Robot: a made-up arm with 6 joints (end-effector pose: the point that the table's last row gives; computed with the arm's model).
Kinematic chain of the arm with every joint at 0, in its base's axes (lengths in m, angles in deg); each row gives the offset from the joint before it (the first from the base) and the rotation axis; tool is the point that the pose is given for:
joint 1: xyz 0 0 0.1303 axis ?
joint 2: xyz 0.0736 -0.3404 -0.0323 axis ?
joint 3: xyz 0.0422 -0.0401 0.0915 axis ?
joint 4: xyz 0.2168 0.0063 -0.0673 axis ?
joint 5: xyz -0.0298 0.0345 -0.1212 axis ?
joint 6: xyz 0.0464 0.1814 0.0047 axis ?
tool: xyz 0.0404 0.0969 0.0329
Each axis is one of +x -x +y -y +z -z.
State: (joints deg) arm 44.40 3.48 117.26 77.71 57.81 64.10
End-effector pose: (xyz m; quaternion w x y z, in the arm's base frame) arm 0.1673 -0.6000 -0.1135 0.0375 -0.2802 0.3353 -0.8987
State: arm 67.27 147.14 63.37 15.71 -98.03 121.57
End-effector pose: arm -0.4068 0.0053 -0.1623 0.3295 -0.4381 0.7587 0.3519
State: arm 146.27 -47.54 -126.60 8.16 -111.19 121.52
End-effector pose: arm 0.2354 0.4909 -0.5633 0.0991 0.3840 0.8001 -0.4501
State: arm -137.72 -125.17 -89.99 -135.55 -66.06 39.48
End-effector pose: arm 0.1179 0.4095 0.5087 0.1181 0.8350 0.5373 -0.0074
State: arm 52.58 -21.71 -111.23 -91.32 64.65 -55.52
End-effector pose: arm 0.2250 -0.5122 -0.5495 0.2919 -0.1833 -0.3994 0.8495
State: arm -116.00 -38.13 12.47 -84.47 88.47 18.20
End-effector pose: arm 0.4432 -0.0782 0.6125 0.1068 0.9478 0.0047 -0.3003
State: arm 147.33 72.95 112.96 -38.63 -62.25 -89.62
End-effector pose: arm 0.3229 -0.1801 0.0083 0.0728 0.8644 0.4941 -0.0585
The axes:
joint 1: +x
joint 2: +z
joint 3: +x
joint 4: +y
joint 5: +z
joint 6: +y

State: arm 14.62 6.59 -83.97 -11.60 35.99 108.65
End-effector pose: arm 0.2570 -0.4982 -0.2788 0.3903 -0.6111 0.6350 -0.2665
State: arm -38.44 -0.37 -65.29 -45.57 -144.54 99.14
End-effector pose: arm 0.4972 -0.3342 0.6669 0.8808 0.3469 -0.1450 -0.2878
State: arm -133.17 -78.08 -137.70 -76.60 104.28 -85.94
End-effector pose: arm -0.1532 0.7017 0.3695 0.4938 -0.4485 0.7264 -0.1650
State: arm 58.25 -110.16 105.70 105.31 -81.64 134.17
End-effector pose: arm 0.2554 -0.3752 -0.1541 0.3808 -0.5023 -0.4129 -0.6574
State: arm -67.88 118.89 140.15 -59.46 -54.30 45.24
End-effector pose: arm 0.0035 0.1340 -0.0137 0.2881 0.1572 0.7007 -0.6335
